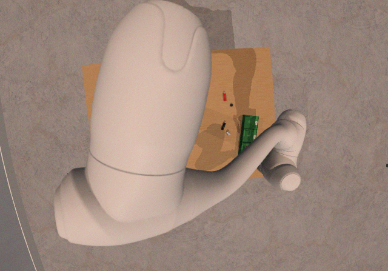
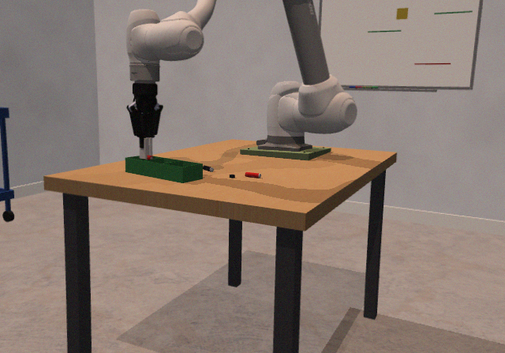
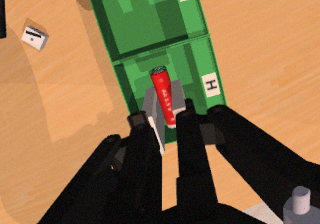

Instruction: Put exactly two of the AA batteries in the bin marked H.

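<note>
Right now my hand is 6 cm above the green AA battery. Round my hand: small white block (10 cm behind, 11 cm to the left, 7 cm below); black AA battery (12 cm behind, 16 cm to the left, 7 cm below); green bin row (2 cm ahead, 8 cm to the left, 5 cm below).
</note>
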